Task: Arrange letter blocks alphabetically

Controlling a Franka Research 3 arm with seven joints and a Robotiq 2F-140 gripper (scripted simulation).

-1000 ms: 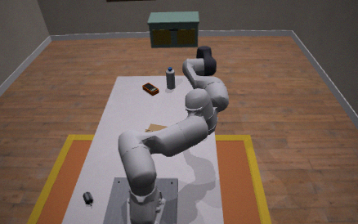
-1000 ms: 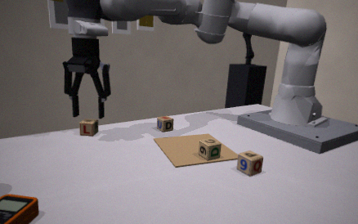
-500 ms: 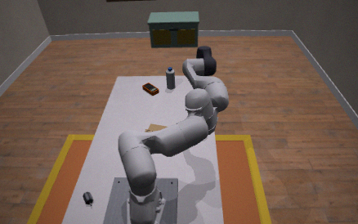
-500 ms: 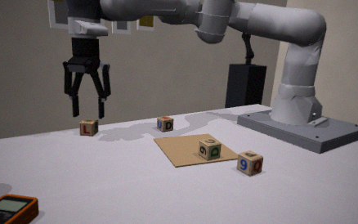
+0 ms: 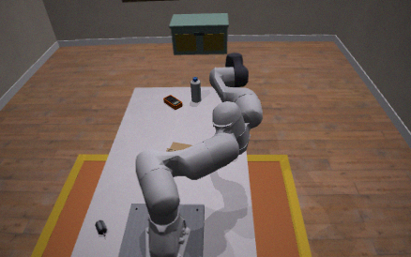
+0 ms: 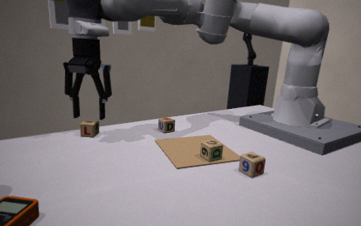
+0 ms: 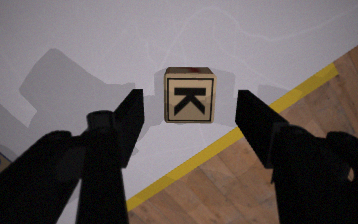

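My hand is 24 cm past the tan mat, 26 cm to the right of it and 8 cm above it. The rest, counted from my hand: small dark object (68 cm behind, 57 cm to the left, 7 cm below); then block (24 cm behind, 7 cm to the left, 6 cm below); then grey can (29 cm ahead, 23 cm to the left).
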